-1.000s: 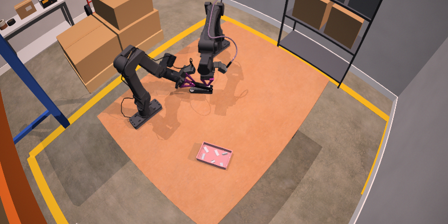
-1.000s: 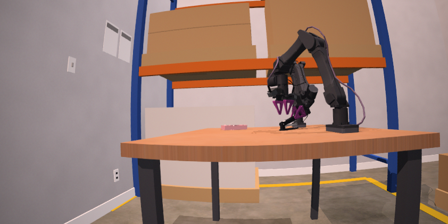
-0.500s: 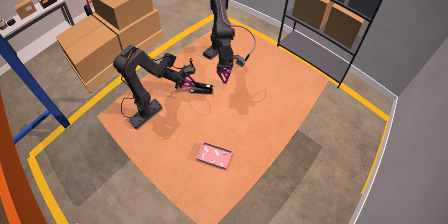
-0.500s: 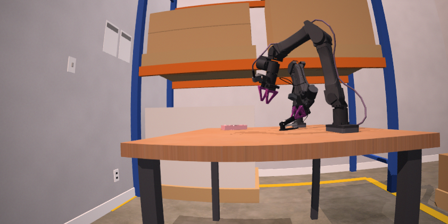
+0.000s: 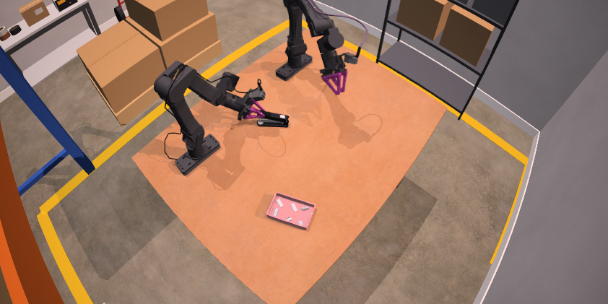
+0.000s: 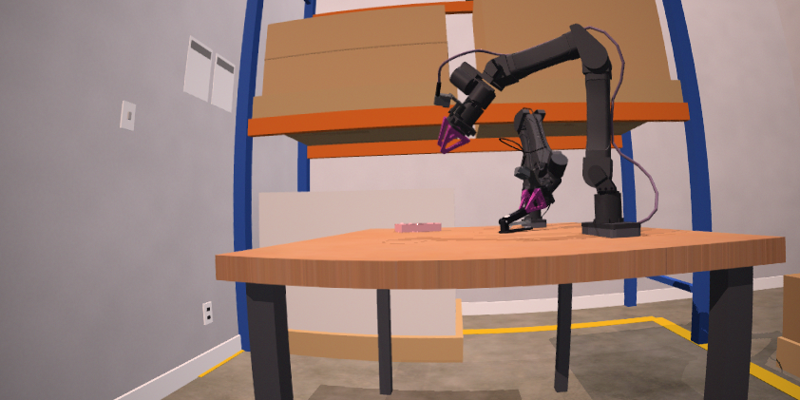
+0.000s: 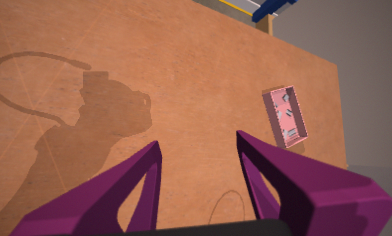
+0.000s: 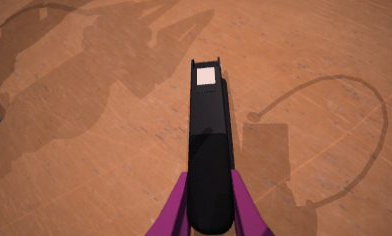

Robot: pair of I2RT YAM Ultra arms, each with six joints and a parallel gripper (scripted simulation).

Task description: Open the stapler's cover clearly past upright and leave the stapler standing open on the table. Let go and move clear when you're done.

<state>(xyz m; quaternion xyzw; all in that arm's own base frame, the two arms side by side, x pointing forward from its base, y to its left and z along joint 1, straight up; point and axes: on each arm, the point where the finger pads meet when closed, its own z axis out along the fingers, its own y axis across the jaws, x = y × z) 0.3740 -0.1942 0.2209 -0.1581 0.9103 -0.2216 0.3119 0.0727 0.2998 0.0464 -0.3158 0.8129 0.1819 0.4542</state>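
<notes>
Right now my right hand is 30 mm short of the black stapler, 30 mm above it and 20 mm to the right of it. From my right hand the other things lie so: pink tray 330 mm ahead, 250 mm to the right, 50 mm below.
</notes>
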